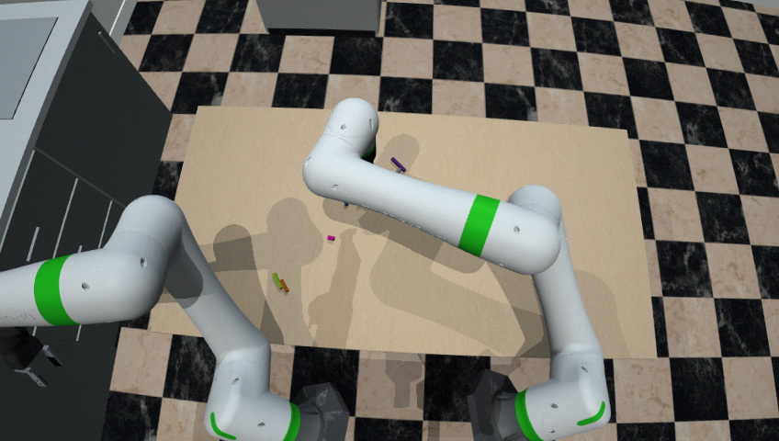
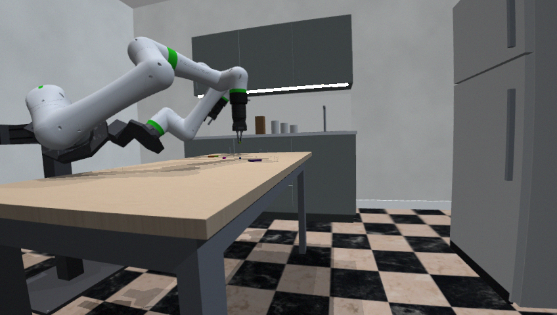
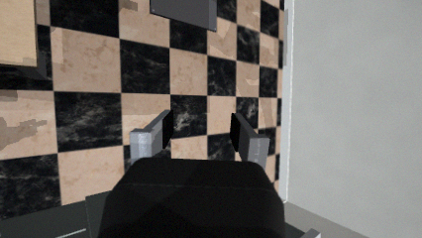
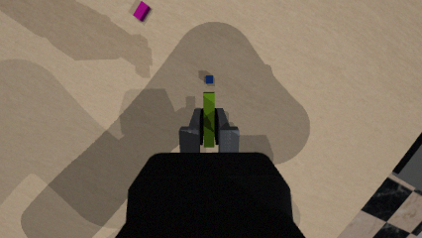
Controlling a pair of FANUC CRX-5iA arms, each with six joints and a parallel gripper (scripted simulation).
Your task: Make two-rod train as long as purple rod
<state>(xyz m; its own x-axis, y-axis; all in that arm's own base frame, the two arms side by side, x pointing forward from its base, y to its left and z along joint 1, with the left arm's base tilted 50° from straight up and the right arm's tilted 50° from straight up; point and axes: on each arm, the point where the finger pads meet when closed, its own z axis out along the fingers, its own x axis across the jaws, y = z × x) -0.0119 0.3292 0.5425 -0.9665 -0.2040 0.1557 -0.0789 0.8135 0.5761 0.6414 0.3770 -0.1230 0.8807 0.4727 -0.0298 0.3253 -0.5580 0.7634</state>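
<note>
Now: right hand 100 mm above the blue rod, 30 mm to the right of it and 10 mm past it. Also, from my right hand: magenta rod (120 mm behind, 100 mm below, 80 mm to the left); purple rod (140 mm to the right, 120 mm ahead, 100 mm below); grey rod (140 mm to the right, 100 mm below, 90 mm ahead).
</note>
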